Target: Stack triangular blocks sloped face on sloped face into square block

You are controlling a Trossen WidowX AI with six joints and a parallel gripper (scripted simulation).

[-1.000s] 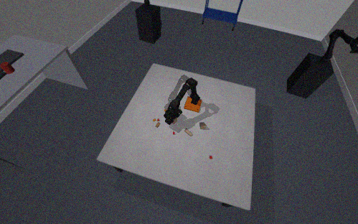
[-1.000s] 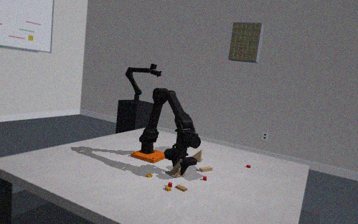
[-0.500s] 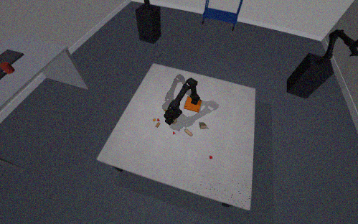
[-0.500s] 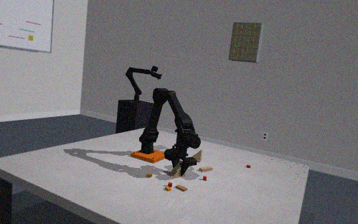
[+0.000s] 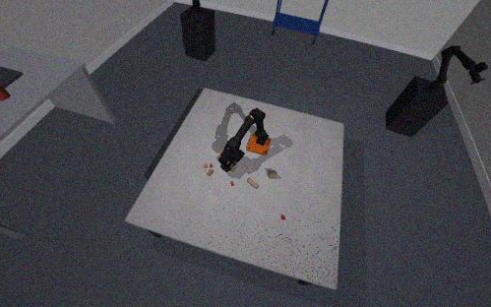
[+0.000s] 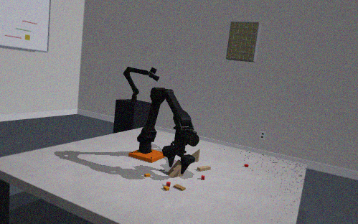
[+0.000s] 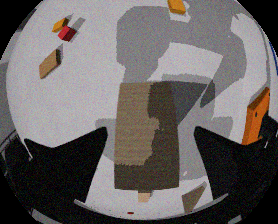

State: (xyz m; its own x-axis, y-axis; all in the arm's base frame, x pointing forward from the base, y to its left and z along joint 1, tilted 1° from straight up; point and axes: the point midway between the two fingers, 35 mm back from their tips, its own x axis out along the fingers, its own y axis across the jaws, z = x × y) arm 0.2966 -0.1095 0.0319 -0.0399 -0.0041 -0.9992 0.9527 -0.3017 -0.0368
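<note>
The tan triangular block lies 1 cm to the left of my gripper tip and 1 cm ahead of it.
</note>
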